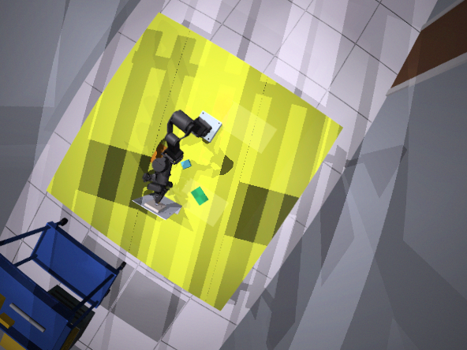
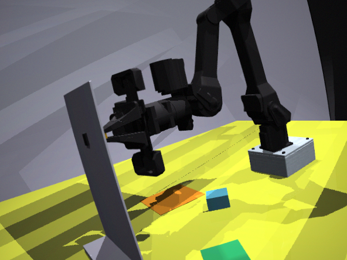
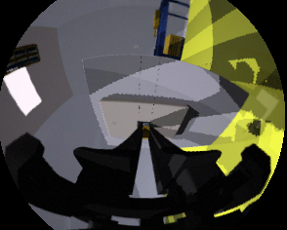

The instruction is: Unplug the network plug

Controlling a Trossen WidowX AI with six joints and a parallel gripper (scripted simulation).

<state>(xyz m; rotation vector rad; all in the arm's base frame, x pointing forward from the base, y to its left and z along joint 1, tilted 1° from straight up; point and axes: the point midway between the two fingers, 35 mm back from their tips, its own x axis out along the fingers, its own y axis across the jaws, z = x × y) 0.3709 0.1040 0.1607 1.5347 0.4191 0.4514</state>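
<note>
Right now my gripper tip is 1 cm short of the network plug. From my gripper tip the other things lie so: flat green patch 21 cm below, 12 cm behind, 11 cm to the left; orange marked square 21 cm below, 18 cm to the right, 12 cm behind; grey upright panel 8 cm below, 2 cm ahead, 1 cm to the left.
</note>
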